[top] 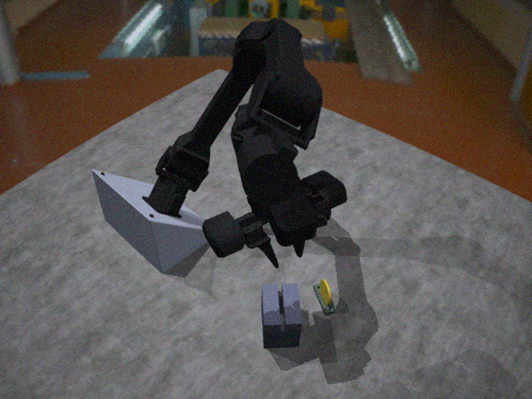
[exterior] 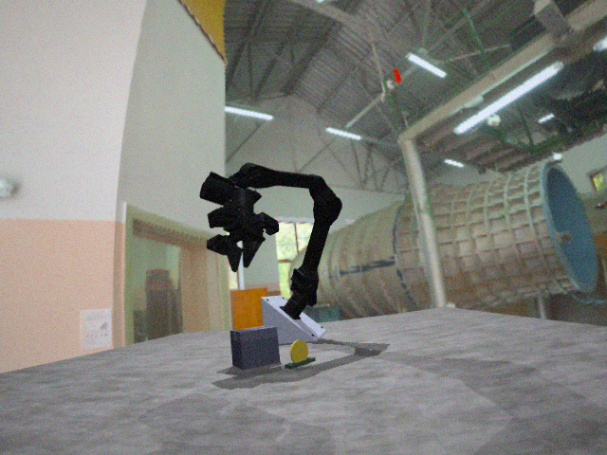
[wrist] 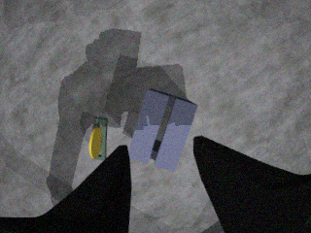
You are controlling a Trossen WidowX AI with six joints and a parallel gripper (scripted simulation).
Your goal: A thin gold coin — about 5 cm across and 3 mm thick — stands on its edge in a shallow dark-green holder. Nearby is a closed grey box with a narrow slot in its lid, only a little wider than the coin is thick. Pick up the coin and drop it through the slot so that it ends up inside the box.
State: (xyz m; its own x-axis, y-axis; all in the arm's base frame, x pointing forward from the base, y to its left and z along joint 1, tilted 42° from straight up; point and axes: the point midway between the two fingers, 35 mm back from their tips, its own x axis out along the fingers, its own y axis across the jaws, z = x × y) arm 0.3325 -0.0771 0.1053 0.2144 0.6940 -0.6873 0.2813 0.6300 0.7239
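Right now the gold coin is 18 cm below my gripper tip, 11 cm to the left of it and 1 cm behind it.
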